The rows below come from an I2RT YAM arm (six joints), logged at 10 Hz.
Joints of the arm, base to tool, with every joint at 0 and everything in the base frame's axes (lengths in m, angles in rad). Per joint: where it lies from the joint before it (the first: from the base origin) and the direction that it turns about. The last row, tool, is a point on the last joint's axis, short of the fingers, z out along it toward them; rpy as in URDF.
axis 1: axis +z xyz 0 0 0.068
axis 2: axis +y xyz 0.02 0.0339 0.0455
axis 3: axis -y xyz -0.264 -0.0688 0
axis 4: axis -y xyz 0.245 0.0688 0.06
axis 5: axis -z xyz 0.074 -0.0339 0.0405
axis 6: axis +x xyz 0.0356 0 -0.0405
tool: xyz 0 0 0 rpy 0 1.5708 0
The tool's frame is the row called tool.
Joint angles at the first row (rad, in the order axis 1, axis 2, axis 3, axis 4, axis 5, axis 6):
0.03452, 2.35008, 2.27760, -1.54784, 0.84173, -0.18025
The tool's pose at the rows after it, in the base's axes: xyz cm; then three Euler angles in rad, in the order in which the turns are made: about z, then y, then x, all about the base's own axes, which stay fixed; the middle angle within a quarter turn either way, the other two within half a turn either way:
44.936 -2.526 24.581 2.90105 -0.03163 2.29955
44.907 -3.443 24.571 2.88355 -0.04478 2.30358
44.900 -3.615 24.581 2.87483 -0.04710 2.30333
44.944 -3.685 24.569 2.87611 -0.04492 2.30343
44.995 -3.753 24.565 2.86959 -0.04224 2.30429
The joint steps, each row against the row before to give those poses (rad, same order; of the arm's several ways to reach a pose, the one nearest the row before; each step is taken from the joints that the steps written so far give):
-0.03167, 0.00001, 0.00000, -0.00112, -0.00039, -0.02061
-0.02059, -0.00004, -0.00004, 0.00342, -0.00343, -0.03394
-0.00381, 0.00004, 0.00045, 0.00035, 0.00038, -0.01181
-0.00153, -0.00003, -0.00046, 0.00539, 0.00000, -0.00344
-0.00152, 0.00005, 0.00011, 0.00566, -0.00076, -0.01182

